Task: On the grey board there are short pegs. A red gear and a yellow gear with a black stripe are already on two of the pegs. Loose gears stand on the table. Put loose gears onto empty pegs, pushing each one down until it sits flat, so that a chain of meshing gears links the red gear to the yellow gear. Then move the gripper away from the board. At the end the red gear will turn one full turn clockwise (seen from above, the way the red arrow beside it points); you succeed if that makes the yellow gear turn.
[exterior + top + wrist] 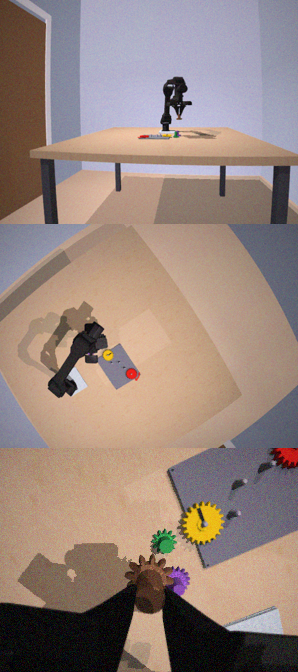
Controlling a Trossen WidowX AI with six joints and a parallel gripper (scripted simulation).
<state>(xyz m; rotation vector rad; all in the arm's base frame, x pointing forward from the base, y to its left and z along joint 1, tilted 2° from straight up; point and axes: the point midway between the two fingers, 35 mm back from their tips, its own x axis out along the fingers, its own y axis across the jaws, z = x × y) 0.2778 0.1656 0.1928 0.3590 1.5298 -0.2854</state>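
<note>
The red gear lies 240 mm to the right of my gripper tip, 140 mm below it and 90 mm ahead of it. From my gripper tip the other things lie so: brown gear 10 mm below; green gear 140 mm below, 20 mm to the right; purple gear 140 mm below, 70 mm behind, 30 mm to the right.
</note>
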